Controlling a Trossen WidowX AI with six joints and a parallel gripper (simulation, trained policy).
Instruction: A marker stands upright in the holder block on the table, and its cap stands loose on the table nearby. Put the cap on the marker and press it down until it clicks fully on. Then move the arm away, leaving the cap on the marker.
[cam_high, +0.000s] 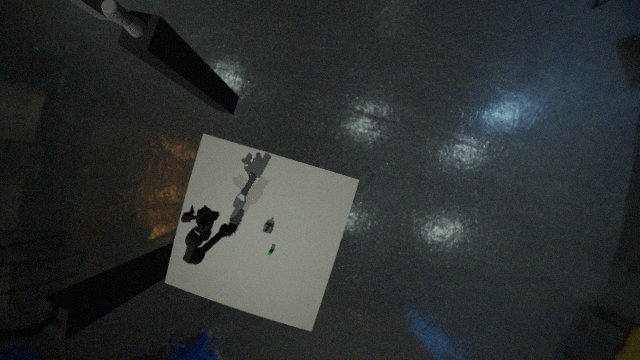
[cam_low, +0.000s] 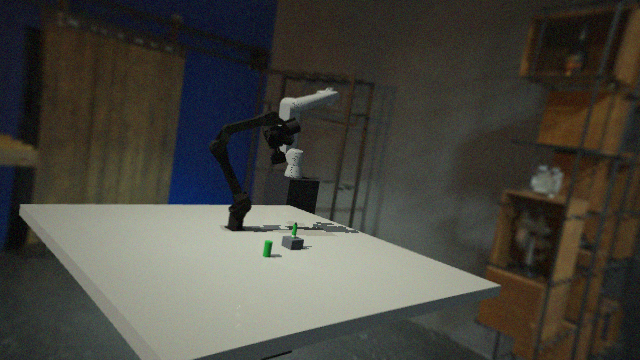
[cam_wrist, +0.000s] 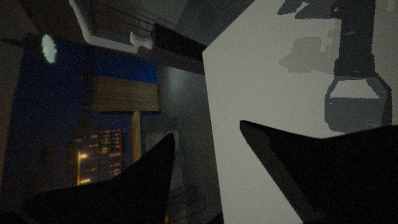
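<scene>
My gripper tip is 45 cm short of the green cap, 31 cm above it and 29 cm to the left of it. Also, from my gripper tip: holder block (38 cm ahead, 32 cm below, 12 cm to the right).
</scene>
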